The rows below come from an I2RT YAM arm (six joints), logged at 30 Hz.
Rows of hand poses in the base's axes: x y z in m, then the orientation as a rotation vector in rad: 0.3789 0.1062 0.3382 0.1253 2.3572 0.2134; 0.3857 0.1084 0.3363 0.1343 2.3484 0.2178; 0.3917 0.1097 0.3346 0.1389 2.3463 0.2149; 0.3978 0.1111 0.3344 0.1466 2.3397 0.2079; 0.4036 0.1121 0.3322 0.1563 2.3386 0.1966; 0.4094 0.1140 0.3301 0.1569 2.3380 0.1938; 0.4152 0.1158 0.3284 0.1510 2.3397 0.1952; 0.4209 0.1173 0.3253 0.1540 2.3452 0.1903; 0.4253 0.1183 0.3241 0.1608 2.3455 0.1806; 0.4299 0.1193 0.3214 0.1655 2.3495 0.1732; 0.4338 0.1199 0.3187 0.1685 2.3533 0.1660
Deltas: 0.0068 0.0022 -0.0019 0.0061 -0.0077 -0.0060; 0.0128 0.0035 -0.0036 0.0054 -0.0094 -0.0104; 0.0189 0.0049 -0.0038 0.0028 -0.0152 -0.0188; 0.0247 0.0059 -0.0060 -0.0025 -0.0155 -0.0292; 0.0305 0.0078 -0.0081 -0.0043 -0.0161 -0.0306; 0.0363 0.0096 -0.0098 -0.0051 -0.0150 -0.0257; 0.0420 0.0111 -0.0129 -0.0079 -0.0093 -0.0288; 0.0464 0.0121 -0.0141 -0.0129 -0.0084 -0.0365; 0.0510 0.0131 -0.0168 -0.0170 -0.0040 -0.0417; 0.0549 0.0137 -0.0195 -0.0214 0.0000 -0.0456
